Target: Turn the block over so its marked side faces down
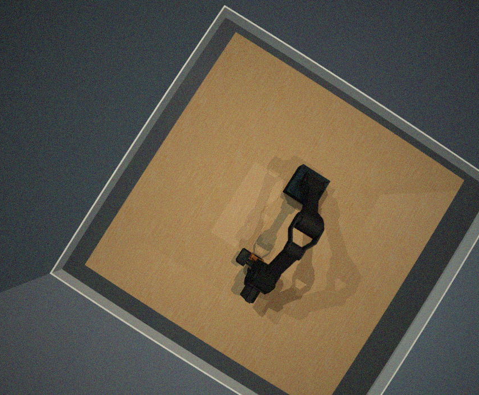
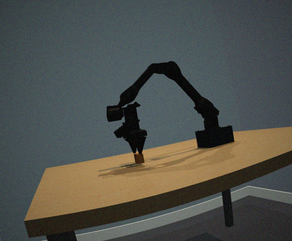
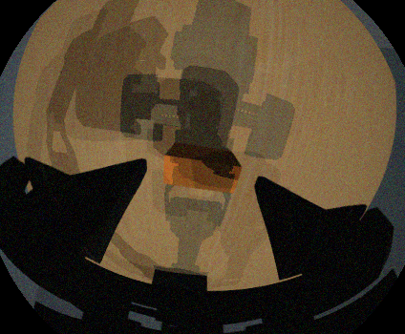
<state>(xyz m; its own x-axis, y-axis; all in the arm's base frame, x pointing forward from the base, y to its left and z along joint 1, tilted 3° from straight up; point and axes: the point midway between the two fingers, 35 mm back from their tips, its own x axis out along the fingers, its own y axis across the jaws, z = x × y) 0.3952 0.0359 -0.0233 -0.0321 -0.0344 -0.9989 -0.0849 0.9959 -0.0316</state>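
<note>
The orange-brown block is 1 cm behind my gripper tip and 2 cm below it.
</note>
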